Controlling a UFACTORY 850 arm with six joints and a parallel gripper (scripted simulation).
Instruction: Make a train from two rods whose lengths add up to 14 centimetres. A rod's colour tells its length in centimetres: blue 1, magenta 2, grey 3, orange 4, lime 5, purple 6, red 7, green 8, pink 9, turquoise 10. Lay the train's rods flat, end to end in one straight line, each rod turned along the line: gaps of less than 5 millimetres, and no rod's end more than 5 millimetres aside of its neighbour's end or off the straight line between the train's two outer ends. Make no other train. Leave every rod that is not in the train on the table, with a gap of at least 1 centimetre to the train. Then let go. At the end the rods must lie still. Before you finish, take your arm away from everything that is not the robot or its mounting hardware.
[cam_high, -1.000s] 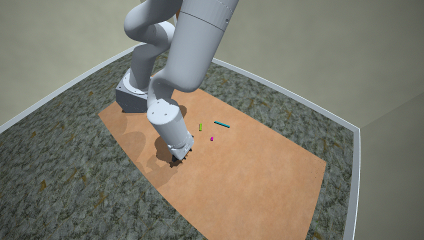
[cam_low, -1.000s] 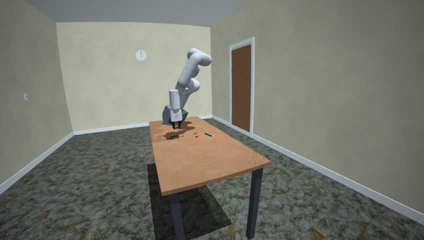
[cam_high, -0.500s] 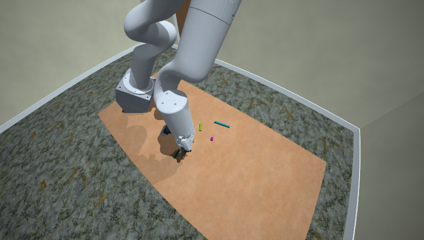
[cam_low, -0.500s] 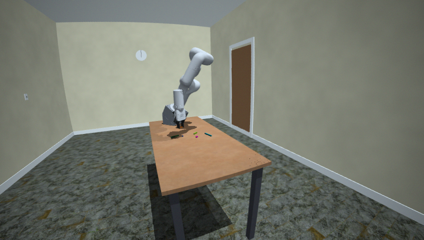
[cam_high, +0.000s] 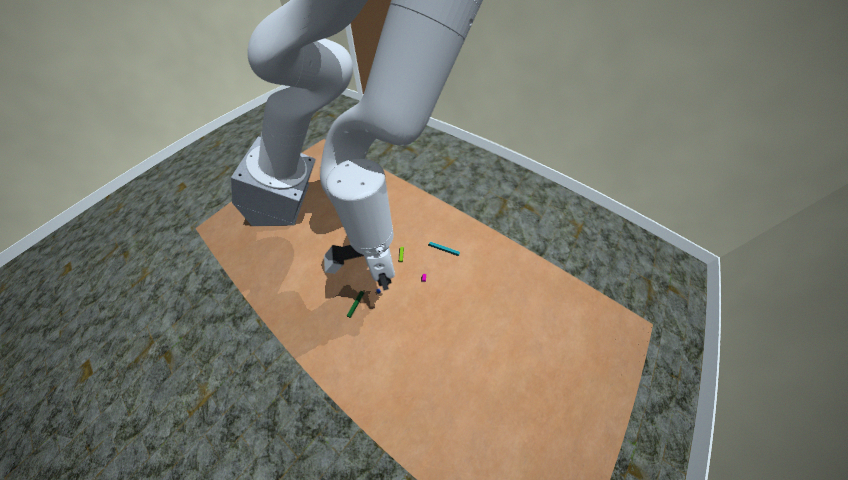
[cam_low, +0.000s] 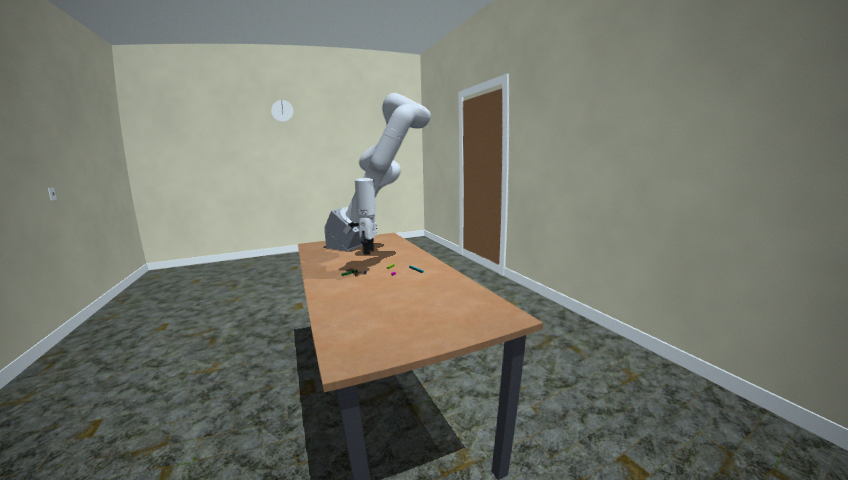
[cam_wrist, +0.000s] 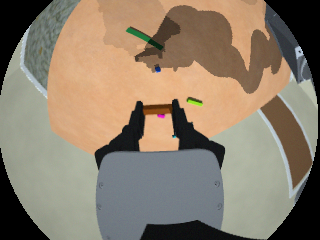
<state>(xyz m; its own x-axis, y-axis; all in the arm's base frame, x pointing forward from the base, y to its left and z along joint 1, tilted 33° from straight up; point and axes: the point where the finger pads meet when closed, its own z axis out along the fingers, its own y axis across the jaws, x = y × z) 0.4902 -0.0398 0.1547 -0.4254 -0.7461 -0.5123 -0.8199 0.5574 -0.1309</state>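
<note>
Right now my hand is 2 cm past the small blue rod, 2 cm to the left of it and 12 cm above it. From my hand the other things lie so: magenta rod (4 cm ahead, 10 cm to the left, 12 cm below); green rod (3 cm behind, 9 cm to the right, 12 cm below); orange rod (2 cm below).
</note>
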